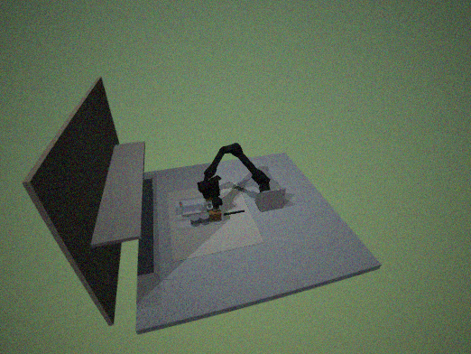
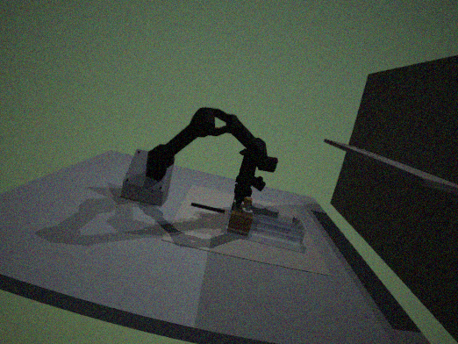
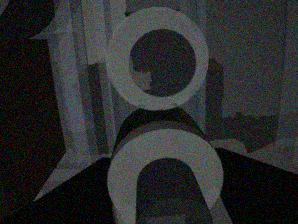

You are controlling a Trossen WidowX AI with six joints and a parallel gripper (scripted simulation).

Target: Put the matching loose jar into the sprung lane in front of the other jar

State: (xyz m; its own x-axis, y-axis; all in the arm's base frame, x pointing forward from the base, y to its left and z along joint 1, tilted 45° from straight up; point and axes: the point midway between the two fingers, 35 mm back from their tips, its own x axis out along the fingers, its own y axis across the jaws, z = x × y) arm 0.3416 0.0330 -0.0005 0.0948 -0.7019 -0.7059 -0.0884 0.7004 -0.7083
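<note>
Right now my gripper tip is 120 mm past the thin black bar, 30 mm to the right of it and 50 mm above it. The rest, counted from my gripper tip: lane rack: 150 mm ahead, 10 mm to the right, 40 mm below; grey shelf: 500 mm ahead, 80 mm to the left, 310 mm above.
</note>
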